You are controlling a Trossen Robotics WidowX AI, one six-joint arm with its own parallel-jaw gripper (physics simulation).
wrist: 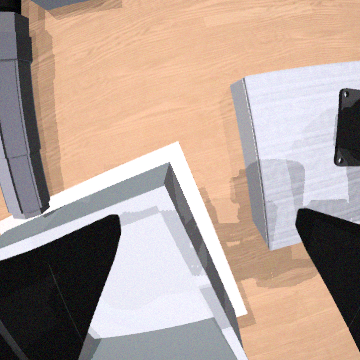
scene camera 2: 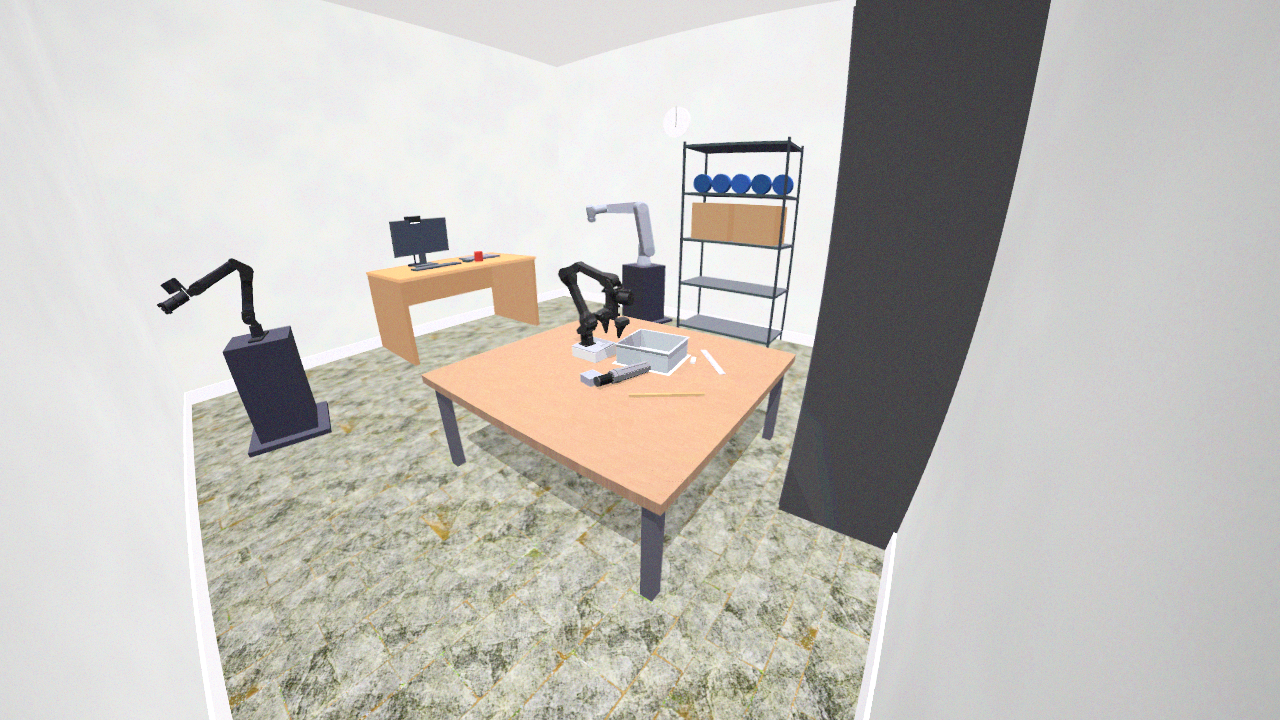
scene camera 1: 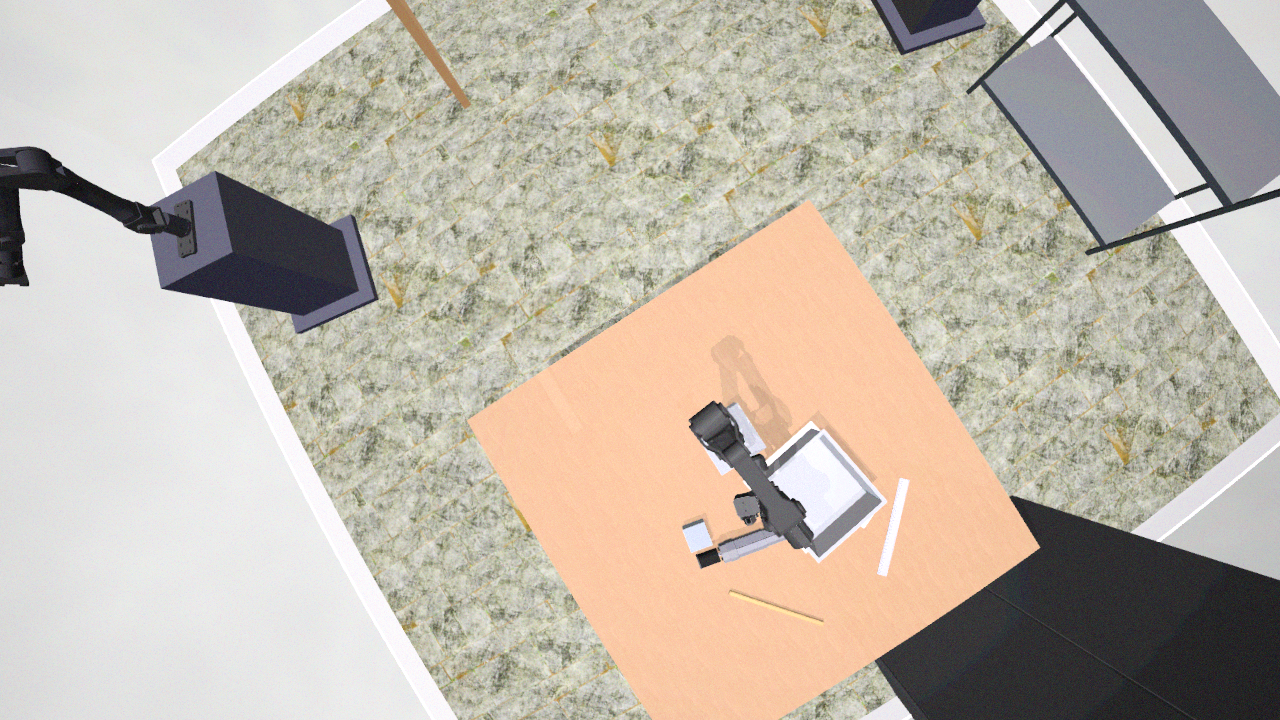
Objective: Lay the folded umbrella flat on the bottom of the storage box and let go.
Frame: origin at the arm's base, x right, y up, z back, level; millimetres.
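Seen in the pictures: gripper, fingertip midpoint: [wrist: 209, 221] [scene camera 2: 612, 335]; arm's base, origin of the base link: [scene camera 2: 587, 343].
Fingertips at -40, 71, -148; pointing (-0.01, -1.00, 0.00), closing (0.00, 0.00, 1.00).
Observation:
Pixels of each thing's top centre, then the offset from my fingertips to it, as dx, dy, dz.
- folded umbrella, middle of its top: [scene camera 1: 744, 550] [scene camera 2: 623, 367] +93, -69, -188
- open-topped grey storage box, middle of its top: [wrist: 96, 340] [scene camera 1: 821, 496] [scene camera 2: 653, 340] -160, -31, -107
- light blue block, middle of its top: [scene camera 1: 697, 537] [scene camera 2: 591, 374] +207, -92, -117
- white strip, middle of its top: [scene camera 1: 893, 527] [scene camera 2: 712, 360] -357, -125, -314
- thin yellow stick, middle of its top: [scene camera 1: 777, 609] [scene camera 2: 666, 393] +62, -116, -413
The folded umbrella [scene camera 1: 750, 543] [scene camera 2: 631, 372] [wrist: 17, 100] is grey with a black handle. It lies on the table outside the storage box, its tip close to the box wall in the wrist view. The open-topped grey storage box [scene camera 1: 843, 528] [scene camera 2: 646, 359] [wrist: 110, 197] stands on the table; no umbrella shows in the visible part of its inside. My gripper [scene camera 2: 613, 329] [wrist: 209, 221] is open with nothing between its fingers. It is above the table, one finger over the box and the other over the arm's white base block. In scene camera 1 the arm hides the fingers.
The white base block [scene camera 1: 750, 429] [scene camera 2: 587, 351] [wrist: 287, 125] is beside the box. A light blue block [scene camera 1: 697, 535] [scene camera 2: 589, 377] sits by the umbrella handle. A white strip [scene camera 1: 893, 526] [scene camera 2: 713, 361] and a thin yellow stick [scene camera 1: 776, 607] [scene camera 2: 666, 394] lie on the table.

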